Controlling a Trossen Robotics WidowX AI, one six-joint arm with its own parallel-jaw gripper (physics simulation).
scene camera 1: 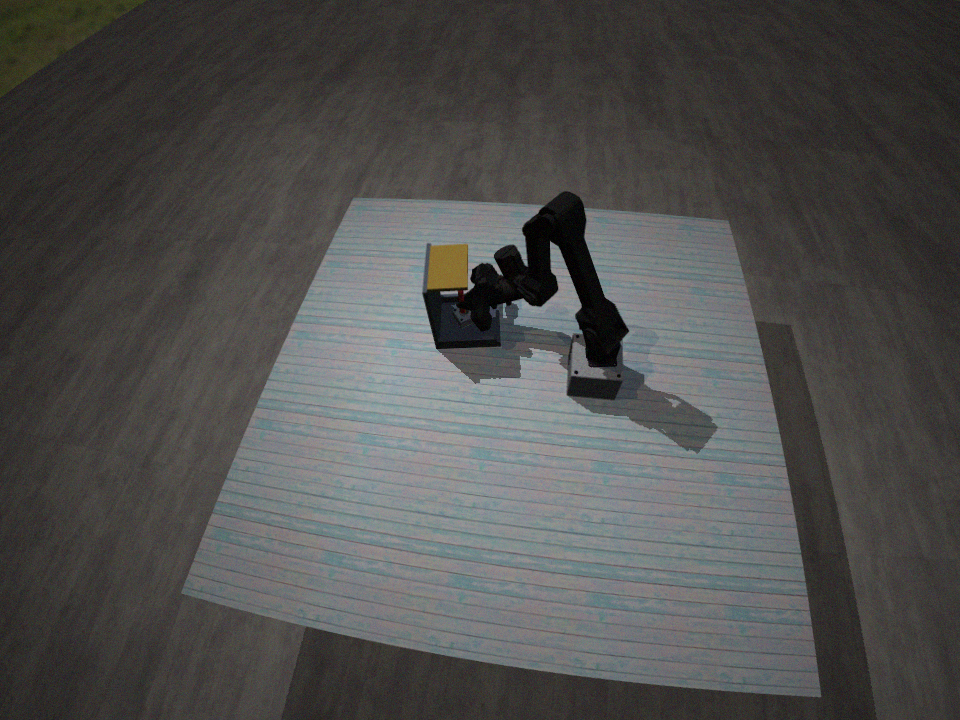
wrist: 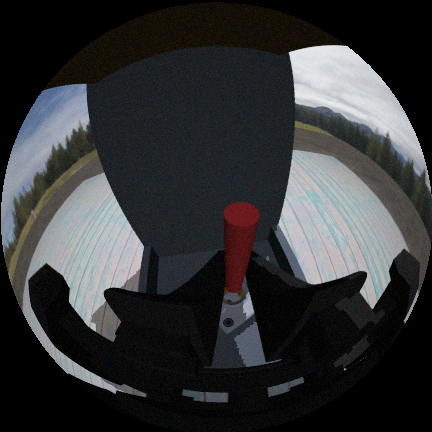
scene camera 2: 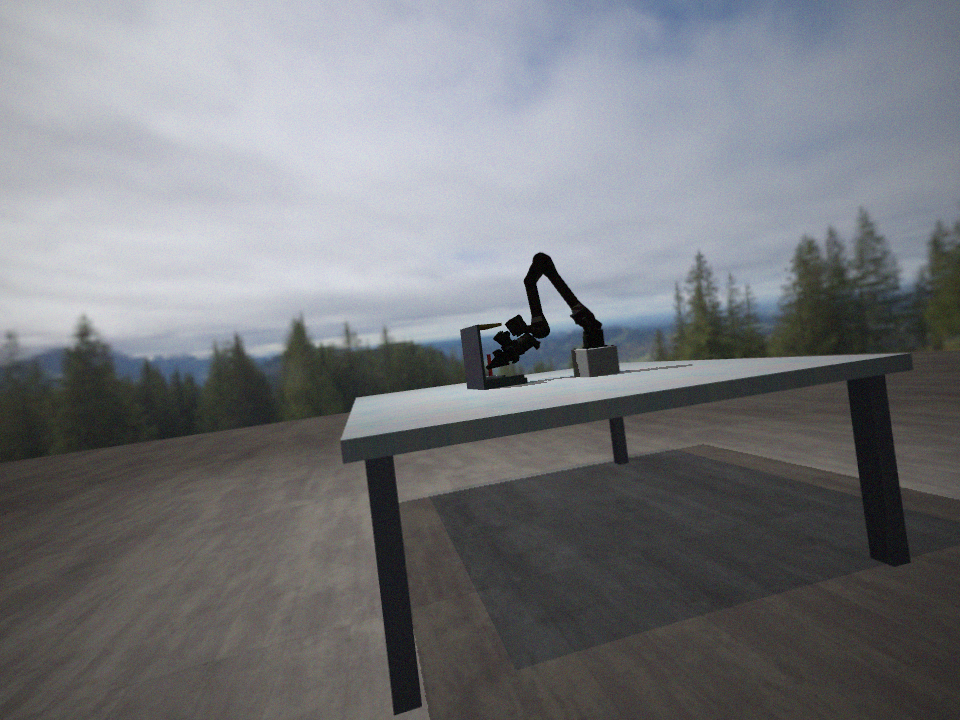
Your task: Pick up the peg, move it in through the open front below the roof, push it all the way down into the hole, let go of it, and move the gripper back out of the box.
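Frame: origin at the arm's base, x back, y right, z up, level; millimetres.
Where they show: gripper, between the fingertips: (scene camera 1: 457, 303) (wrist: 234, 255) (scene camera 2: 487, 368); arm's base, origin of its link: (scene camera 1: 601, 354) (scene camera 2: 594, 347).
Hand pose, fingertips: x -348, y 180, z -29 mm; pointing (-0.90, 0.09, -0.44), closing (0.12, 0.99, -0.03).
Things, the pixels of their top centre, and the offset from my fingertips. Level surfaces: height alone.
- red peg, centre of its top: (wrist: 237, 210) (scene camera 1: 460, 291) (scene camera 2: 488, 354) dy -1, dx +12, dz +50 mm
- yellow roof, centre of its top: (scene camera 1: 460, 265) (scene camera 2: 489, 325) dy -13, dx +24, dz +155 mm
- light grey block, centre of its top: (wrist: 231, 290) (scene camera 1: 464, 311) dy -4, dx +16, dz -28 mm
- box's dark floor, height of its surface: dz -61 mm
- table, height of its surface: dz -69 mm
The red peg (scene camera 1: 461, 299) (scene camera 2: 489, 361) (wrist: 240, 247) is nearly upright inside the box, between its back wall (scene camera 2: 472, 358) (wrist: 195, 150) and my fingers. My gripper (wrist: 234, 255) is shut on the peg, reaching in through the open front below the yellow roof (scene camera 1: 448, 266) (scene camera 2: 489, 326). In the wrist view the peg's lower end meets a ringed opening on a light grey block (wrist: 228, 330) with a dark screw. The fingers partly hide that block, and how deep the peg sits in the hole cannot be told. The box's dark floor (scene camera 1: 457, 334) shows in scene camera 1.
The arm's grey base block (scene camera 1: 593, 381) (scene camera 2: 596, 361) stands on the table (scene camera 1: 496, 527) (scene camera 2: 620, 395) to the right of the box. Low side rims (wrist: 151, 272) border the box floor. The roof hangs above and behind the gripper's reach, and the back wall rises behind the peg.
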